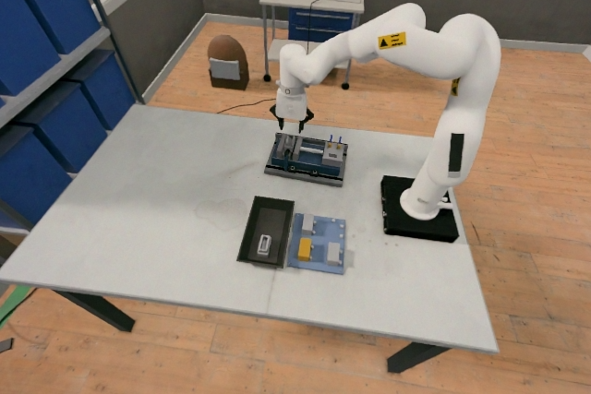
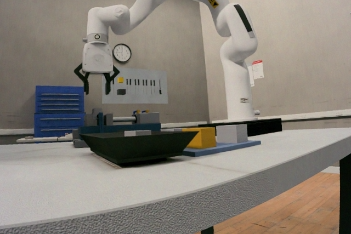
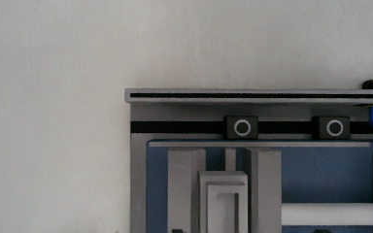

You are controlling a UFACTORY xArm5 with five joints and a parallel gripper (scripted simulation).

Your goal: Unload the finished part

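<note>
Right now the blue vise is 140 mm below my hand, 70 mm behind it and 10 mm to the left of it. Round my hand: blue fixture plate 340 mm to the left, 180 mm below, 140 mm behind; then yellow block 390 mm to the left, 150 mm below, 100 mm behind.
</note>
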